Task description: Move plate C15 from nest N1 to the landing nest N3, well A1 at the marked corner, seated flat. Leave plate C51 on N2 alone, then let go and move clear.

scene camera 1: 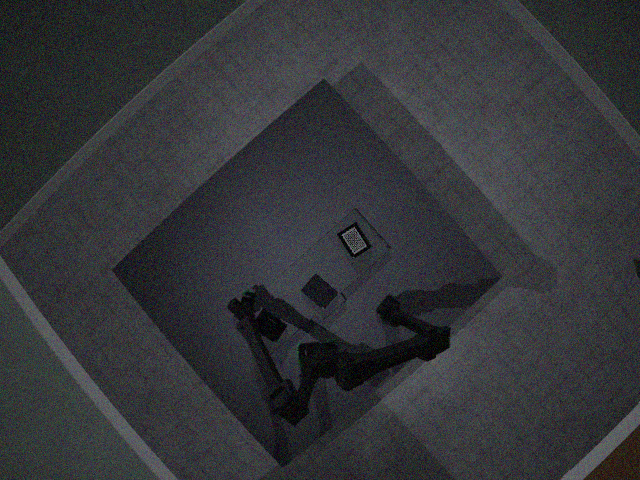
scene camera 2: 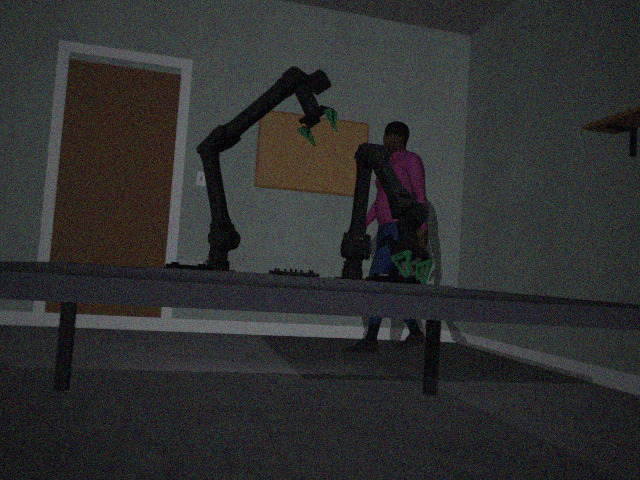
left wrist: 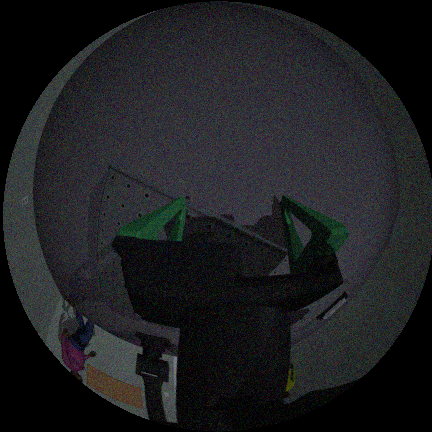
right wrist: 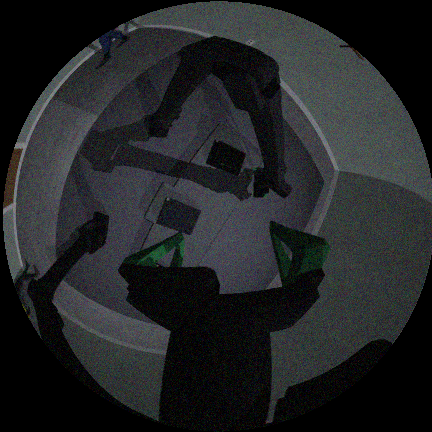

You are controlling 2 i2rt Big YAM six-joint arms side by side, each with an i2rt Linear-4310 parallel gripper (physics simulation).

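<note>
A plate with a white well grid and black border (scene camera 1: 354, 239) lies at the upper right of the deck. A dark grey rectangular item (scene camera 1: 319, 290) (right wrist: 179, 215) lies mid-deck, and a black rectangular item (scene camera 1: 270, 325) (right wrist: 225, 157) lies beyond it. The frames are too dark to read C15, C51, nest labels or the A1 corner. My left gripper (scene camera 1: 249, 297) (scene camera 2: 414, 277) (left wrist: 233, 199) is open and empty, low over the table beside the black item. My right gripper (scene camera 2: 325, 137) (right wrist: 224, 231) is open and empty, high above the table; its palm hides part of the deck.
A thin deck board (scene camera 1: 372, 260) (right wrist: 210, 225) lies under the items; its holes show in the left wrist view. A low item with several upright pegs (scene camera 2: 293, 272) stands between the arm bases. A person in pink (scene camera 2: 408, 173) stands behind the left arm.
</note>
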